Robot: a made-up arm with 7 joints. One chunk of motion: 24 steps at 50 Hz.
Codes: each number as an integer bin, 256 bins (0 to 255) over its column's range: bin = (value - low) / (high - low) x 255, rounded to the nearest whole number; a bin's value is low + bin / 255 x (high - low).
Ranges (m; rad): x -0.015..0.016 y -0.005..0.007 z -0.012..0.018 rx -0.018..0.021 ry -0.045..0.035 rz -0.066..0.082
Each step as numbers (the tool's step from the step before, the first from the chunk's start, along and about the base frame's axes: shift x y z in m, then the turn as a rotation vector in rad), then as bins.
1 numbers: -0.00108 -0.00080 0.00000 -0.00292 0.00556 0.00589
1 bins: 115 89 102 99 161 124
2 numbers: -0.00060 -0.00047 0.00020 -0.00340 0.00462 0.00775
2 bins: 118 96 104 95 158 127
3 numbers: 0.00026 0.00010 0.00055 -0.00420 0.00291 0.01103
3 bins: 126 108 107 90 153 133
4 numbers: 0.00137 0.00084 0.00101 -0.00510 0.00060 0.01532
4 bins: 135 124 111 84 145 140
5 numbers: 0.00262 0.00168 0.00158 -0.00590 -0.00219 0.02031
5 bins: 145 142 115 79 136 149
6 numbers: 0.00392 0.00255 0.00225 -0.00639 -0.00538 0.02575
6 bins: 156 160 121 76 126 158
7 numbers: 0.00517 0.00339 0.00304 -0.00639 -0.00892 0.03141
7 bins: 166 178 128 76 115 168
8 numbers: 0.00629 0.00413 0.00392 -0.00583 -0.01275 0.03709
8 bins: 175 194 135 80 103 178
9 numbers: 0.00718 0.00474 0.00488 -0.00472 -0.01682 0.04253
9 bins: 182 207 143 87 90 187
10 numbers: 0.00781 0.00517 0.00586 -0.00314 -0.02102 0.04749
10 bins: 188 216 152 97 76 196
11 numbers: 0.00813 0.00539 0.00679 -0.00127 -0.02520 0.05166
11 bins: 190 221 160 109 63 203
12 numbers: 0.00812 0.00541 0.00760 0.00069 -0.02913 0.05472
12 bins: 190 221 167 122 51 208
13 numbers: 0.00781 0.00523 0.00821 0.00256 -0.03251 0.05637
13 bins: 188 217 172 134 40 211
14 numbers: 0.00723 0.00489 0.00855 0.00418 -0.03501 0.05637
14 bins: 183 210 175 145 32 211
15 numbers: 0.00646 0.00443 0.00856 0.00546 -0.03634 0.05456
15 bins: 177 200 175 153 28 208
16 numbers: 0.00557 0.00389 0.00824 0.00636 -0.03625 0.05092
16 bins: 169 189 172 159 28 201
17 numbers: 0.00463 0.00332 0.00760 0.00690 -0.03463 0.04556
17 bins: 161 177 167 163 33 192
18 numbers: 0.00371 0.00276 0.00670 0.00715 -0.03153 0.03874
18 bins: 154 165 159 164 43 180
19 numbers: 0.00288 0.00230 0.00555 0.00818 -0.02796 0.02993
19 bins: 147 155 149 171 54 165
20 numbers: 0.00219 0.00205 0.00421 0.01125 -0.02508 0.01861
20 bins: 141 150 138 191 63 146
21 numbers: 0.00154 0.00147 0.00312 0.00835 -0.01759 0.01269
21 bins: 136 137 129 172 87 136
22 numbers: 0.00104 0.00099 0.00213 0.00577 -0.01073 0.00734
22 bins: 132 127 120 155 109 126
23 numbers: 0.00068 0.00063 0.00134 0.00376 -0.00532 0.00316
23 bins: 129 120 113 142 126 119
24 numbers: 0.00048 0.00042 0.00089 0.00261 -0.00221 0.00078
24 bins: 127 115 110 135 136 115
